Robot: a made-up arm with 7 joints. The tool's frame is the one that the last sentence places. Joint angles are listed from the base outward.
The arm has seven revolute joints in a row. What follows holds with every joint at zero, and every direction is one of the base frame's.
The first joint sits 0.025 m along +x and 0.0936 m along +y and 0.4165 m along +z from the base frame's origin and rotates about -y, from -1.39 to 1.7 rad.
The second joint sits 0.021 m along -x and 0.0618 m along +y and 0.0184 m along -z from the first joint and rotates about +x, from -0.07 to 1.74 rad.
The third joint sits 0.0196 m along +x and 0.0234 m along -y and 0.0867 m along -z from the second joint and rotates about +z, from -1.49 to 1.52 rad.
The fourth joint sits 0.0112 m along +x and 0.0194 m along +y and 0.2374 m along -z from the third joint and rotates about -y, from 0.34 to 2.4 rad.
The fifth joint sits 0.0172 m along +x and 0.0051 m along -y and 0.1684 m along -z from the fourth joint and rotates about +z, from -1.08 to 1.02 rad.
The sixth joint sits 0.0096 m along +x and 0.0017 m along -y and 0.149 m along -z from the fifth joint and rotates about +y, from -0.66 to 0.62 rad.
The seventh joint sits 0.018 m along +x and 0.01 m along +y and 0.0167 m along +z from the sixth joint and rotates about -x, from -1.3 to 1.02 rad.
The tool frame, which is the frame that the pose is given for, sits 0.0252 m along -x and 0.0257 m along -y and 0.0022 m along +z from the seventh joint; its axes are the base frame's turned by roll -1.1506, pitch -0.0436 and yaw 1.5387 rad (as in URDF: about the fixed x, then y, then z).
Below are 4 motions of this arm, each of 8 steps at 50 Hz.
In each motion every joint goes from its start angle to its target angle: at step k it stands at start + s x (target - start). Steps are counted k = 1, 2, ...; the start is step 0. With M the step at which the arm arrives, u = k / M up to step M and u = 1 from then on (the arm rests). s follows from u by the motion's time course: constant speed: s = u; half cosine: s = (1 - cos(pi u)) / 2; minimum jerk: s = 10 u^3 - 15 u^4 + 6 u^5.
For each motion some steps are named. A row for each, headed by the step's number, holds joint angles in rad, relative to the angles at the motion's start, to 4 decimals.
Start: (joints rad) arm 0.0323 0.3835 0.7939 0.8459 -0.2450 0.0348 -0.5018
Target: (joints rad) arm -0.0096 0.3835 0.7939 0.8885 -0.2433 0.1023 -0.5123
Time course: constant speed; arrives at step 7
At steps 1, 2, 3, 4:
1: -0.0060 0.0000 0.0000 0.0061 0.0002 0.0096 -0.0015
2: -0.0120 0.0000 0.0000 0.0122 0.0005 0.0193 -0.0030
3: -0.0180 0.0000 0.0000 0.0183 0.0007 0.0289 -0.0045
4: -0.0239 0.0000 0.0000 0.0243 0.0010 0.0386 -0.0060

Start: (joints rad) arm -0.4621 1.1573 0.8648 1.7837 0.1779 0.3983 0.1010
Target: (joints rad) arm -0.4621 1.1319 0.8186 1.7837 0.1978 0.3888 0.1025
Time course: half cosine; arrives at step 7
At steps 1, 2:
1: 0.0000 -0.0013 -0.0023 0.0000 0.0010 -0.0005 0.0001
2: 0.0000 -0.0048 -0.0087 0.0000 0.0037 -0.0018 0.0003

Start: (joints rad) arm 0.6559 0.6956 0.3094 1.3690 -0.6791 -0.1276 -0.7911
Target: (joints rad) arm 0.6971 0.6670 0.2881 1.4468 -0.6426 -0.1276 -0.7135
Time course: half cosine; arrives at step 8
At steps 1, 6, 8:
1: 0.0016 -0.0011 -0.0008 0.0030 0.0014 0.0000 0.0030
6: 0.0352 -0.0244 -0.0182 0.0664 0.0312 0.0000 0.0662
8: 0.0412 -0.0286 -0.0213 0.0778 0.0365 0.0000 0.0776

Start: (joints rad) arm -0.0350 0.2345 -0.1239 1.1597 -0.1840 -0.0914 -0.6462
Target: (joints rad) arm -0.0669 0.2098 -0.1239 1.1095 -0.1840 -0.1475 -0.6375
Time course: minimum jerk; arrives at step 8
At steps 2, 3, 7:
2: -0.0033 -0.0026 0.0000 -0.0052 0.0000 -0.0058 0.0009
3: -0.0088 -0.0068 0.0000 -0.0138 0.0000 -0.0154 0.0024
7: -0.0314 -0.0243 0.0000 -0.0494 0.0000 -0.0552 0.0086

